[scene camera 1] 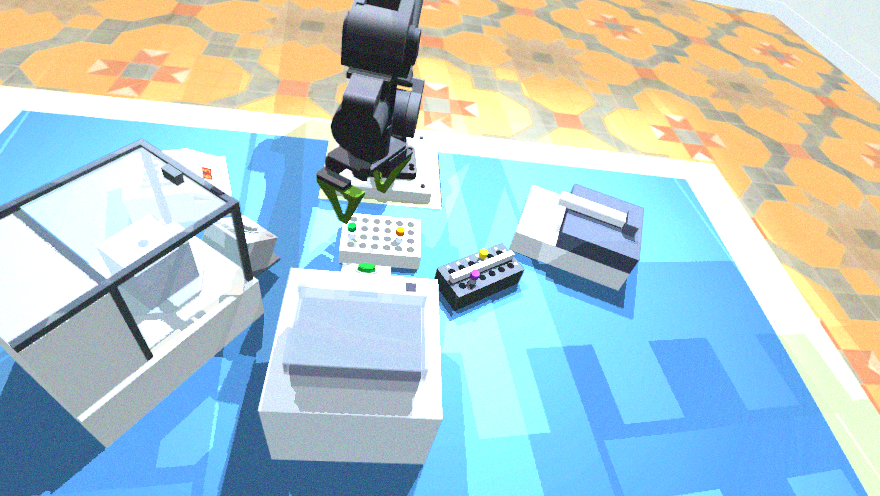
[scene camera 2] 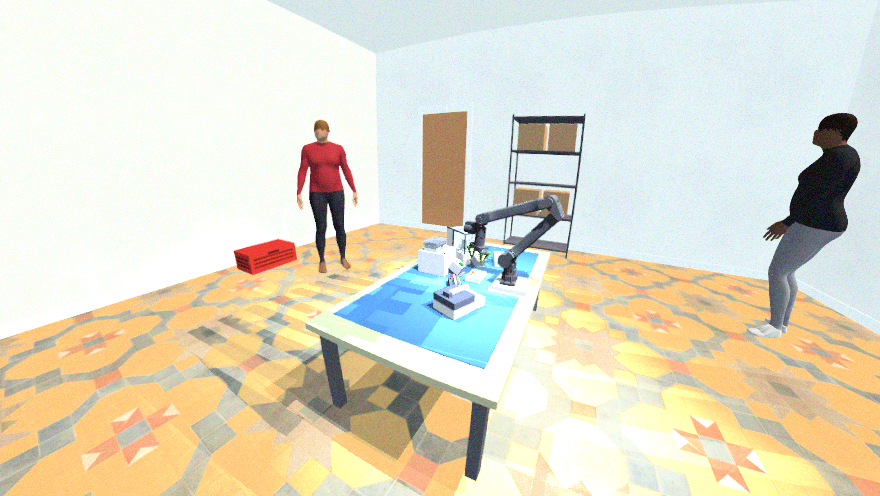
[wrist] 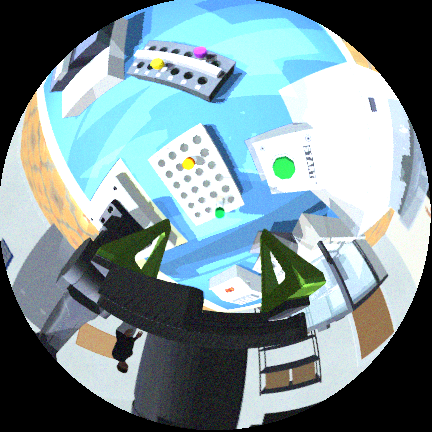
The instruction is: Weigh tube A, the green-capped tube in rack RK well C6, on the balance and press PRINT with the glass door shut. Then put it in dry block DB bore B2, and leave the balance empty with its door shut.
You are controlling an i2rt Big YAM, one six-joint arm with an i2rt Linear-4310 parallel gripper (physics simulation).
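The green-capped tube stands in a corner well of the white rack; an orange-capped tube stands in another well. My gripper is open and empty above the rack's green-capped end. In the wrist view the green cap lies just beyond the gap between the fingertips. The balance has a glass enclosure with dark frame bars; its door state is unclear. A dark two-row block holds yellow-capped and magenta-capped tubes; I cannot read its label.
A large white machine stands beside the rack, with a green button on its front panel. A grey-lidded box stands beyond the dark block. A white device with an orange-red mark stands behind the balance.
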